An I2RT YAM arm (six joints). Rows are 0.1 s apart.
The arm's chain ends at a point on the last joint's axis. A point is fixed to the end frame.
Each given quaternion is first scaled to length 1.
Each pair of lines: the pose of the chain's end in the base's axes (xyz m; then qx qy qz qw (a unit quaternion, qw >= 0)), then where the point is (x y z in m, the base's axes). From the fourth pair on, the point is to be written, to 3 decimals.
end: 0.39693 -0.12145 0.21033 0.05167 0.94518 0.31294 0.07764
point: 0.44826 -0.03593 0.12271
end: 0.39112 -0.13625 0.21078 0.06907 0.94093 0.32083 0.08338
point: 0.44562 -0.05091 0.12492
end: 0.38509 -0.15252 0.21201 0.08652 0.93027 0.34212 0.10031
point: 0.44529 -0.06562 0.13170
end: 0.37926 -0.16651 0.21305 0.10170 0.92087 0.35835 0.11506
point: 0.444 -0.079 0.137
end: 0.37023 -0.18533 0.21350 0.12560 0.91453 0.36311 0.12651
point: 0.440 -0.100 0.140
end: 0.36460 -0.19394 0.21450 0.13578 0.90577 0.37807 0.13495
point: 0.438 -0.108 0.145
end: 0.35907 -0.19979 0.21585 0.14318 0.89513 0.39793 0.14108
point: 0.434 -0.112 0.151
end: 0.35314 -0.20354 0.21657 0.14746 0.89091 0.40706 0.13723
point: 0.428 -0.115 0.153
